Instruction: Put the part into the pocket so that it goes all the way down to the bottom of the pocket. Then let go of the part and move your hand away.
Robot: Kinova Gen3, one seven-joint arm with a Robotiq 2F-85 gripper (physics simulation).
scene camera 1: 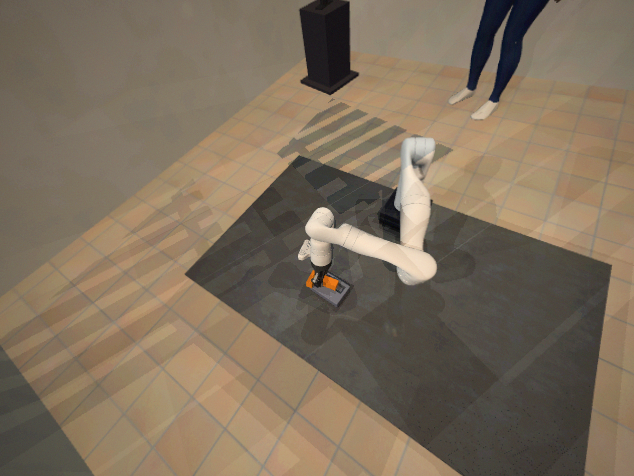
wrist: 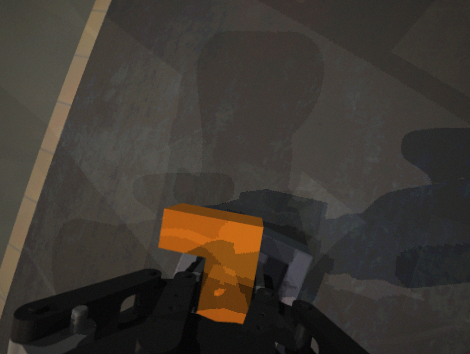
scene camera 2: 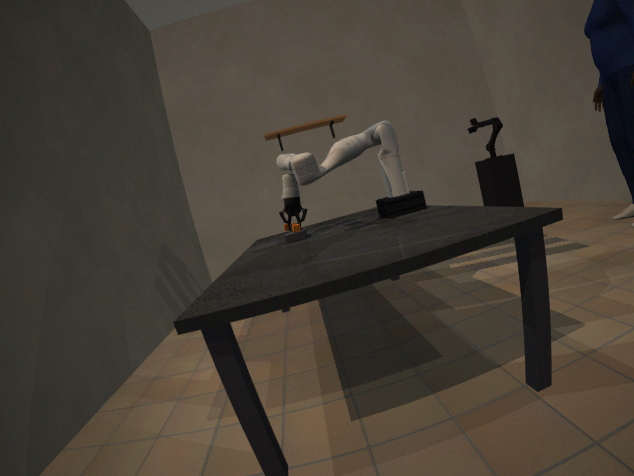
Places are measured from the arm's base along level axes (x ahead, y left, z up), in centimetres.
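Pixels of known places: gripper, fingertip midpoint: (scene camera 1: 322, 282) (wrist: 231, 274); arm's base at its link origin: (scene camera 2: 398, 195).
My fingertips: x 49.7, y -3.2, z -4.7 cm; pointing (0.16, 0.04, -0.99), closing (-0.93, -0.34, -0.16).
For each thing: its top centre in the pictures, then the offset to it from my fingertips. Level surfaces: height alone.
- orange L-shaped part at its top centre: (wrist: 187, 312) (scene camera 1: 321, 280) (scene camera 2: 290, 222) dx +0.8, dy +1.3, dz +4.6 cm
- grey block with the pocket, top centre: (wrist: 217, 316) (scene camera 1: 328, 285) (scene camera 2: 295, 231) dx -0.7, dy +3.1, dz +0.4 cm
- dark table top at its surface level: dz -3.2 cm
The orange L-shaped part (scene camera 1: 330, 282) (scene camera 2: 296, 227) (wrist: 230, 240) is held between the fingers of my gripper (scene camera 1: 318, 280) (scene camera 2: 292, 224) (wrist: 231, 274), which is shut on it. The grey block with the pocket (scene camera 1: 332, 298) (scene camera 2: 295, 236) (wrist: 300, 269) is below the part. In the wrist view the part is turned relative to the block's edges and reaches past the block on the left. In scene camera 2 the part shows above the block's top. Whether it touches the rim I cannot tell. The part and fingers hide much of the pocket; a dark piece of its opening shows at the right.
The block is on the dark table top (scene camera 1: 491, 333) (scene camera 2: 358, 256), towards one end. The arm's black base (scene camera 1: 390, 211) (scene camera 2: 402, 203) stands on the table. A black pedestal (scene camera 1: 326, 46) (scene camera 2: 499, 179) and a person (scene camera 1: 504, 48) (scene camera 2: 614, 102) are beyond it. A wooden shelf (scene camera 2: 307, 127) is on the wall.
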